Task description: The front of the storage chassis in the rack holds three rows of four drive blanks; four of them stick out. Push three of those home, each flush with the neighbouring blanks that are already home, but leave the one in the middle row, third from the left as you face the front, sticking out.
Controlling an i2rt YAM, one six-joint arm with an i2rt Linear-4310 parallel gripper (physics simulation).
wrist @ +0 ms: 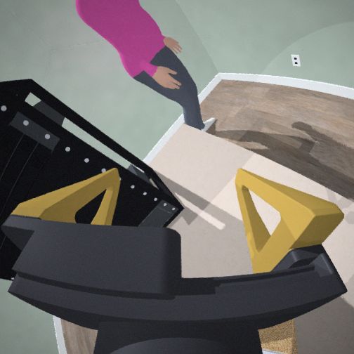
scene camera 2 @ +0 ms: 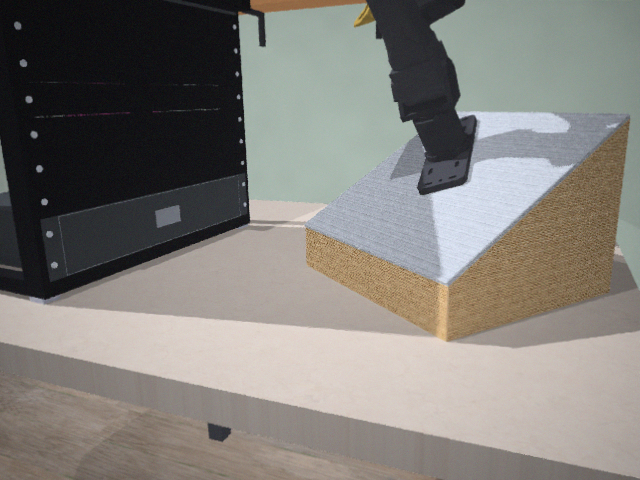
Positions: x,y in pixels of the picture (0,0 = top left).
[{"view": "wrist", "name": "gripper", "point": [177,174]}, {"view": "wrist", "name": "black rack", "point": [47,157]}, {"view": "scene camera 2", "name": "black rack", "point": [95,195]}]
